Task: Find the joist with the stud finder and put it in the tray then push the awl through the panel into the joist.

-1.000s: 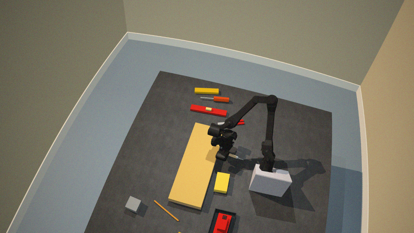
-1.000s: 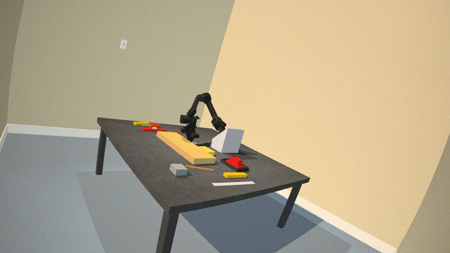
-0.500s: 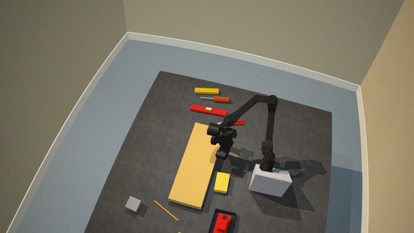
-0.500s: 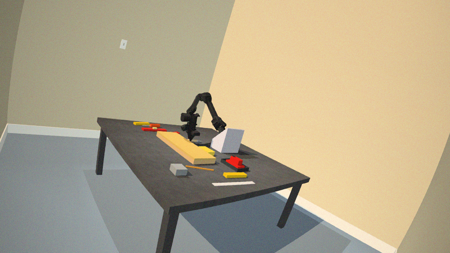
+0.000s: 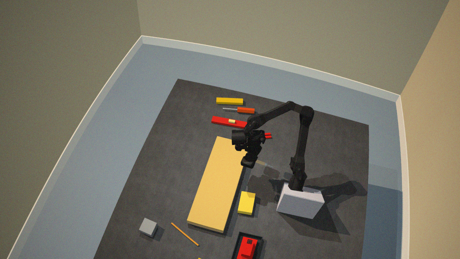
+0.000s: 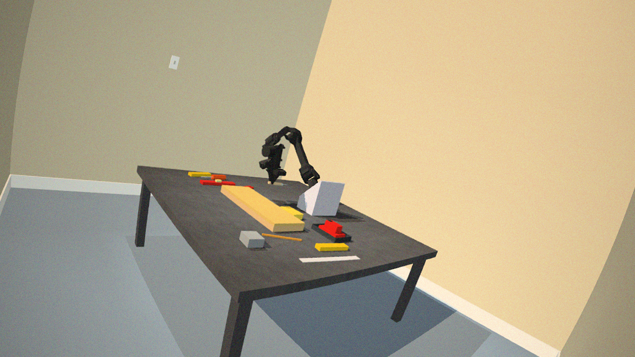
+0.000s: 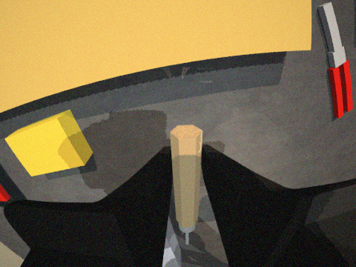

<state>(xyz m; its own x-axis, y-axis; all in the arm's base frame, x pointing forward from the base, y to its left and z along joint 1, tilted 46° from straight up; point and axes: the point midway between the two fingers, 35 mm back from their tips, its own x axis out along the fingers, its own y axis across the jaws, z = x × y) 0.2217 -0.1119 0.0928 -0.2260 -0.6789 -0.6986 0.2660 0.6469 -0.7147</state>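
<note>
The awl lies 5 cm behind my gripper tip and 2 cm to the left of it. From my gripper tip the other things lie so: square indicator 42 cm to the left, 5 cm below, 3 cm behind; then yellow block 20 cm to the left, 10 cm below; then red level 30 cm to the right, 14 cm ahead, 10 cm below.
</note>
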